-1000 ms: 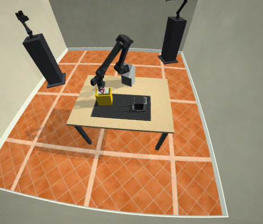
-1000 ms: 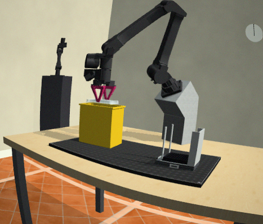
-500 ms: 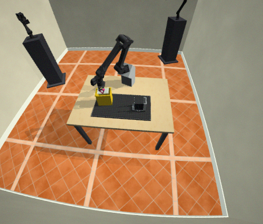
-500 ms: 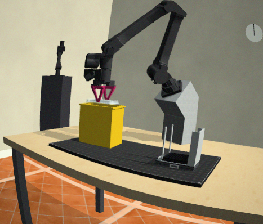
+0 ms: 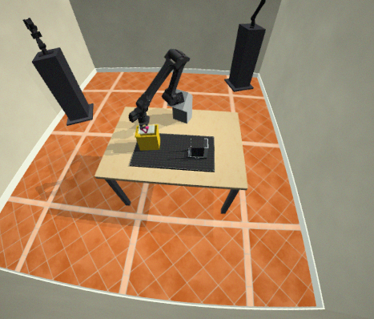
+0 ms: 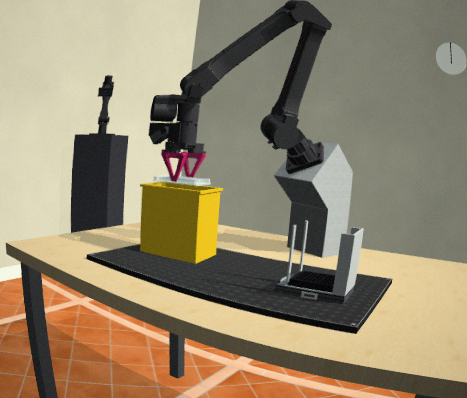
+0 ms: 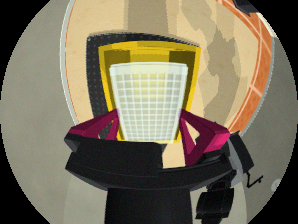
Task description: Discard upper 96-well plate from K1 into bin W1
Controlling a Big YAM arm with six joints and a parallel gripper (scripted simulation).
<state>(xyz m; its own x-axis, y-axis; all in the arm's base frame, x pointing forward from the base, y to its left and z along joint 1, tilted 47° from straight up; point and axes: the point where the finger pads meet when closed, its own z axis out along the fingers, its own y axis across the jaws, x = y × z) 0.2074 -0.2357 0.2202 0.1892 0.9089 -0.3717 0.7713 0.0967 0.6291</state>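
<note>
My hand is 10 mm above the white 96-well plate. From my hand the other things lie so: grey back wall: 440 mm to the left, 240 mm ahead, 120 mm below; then dark plate: 370 mm to the left, 220 mm ahead, 170 mm below; then yellow plastics bin W1: 110 mm below.
</note>
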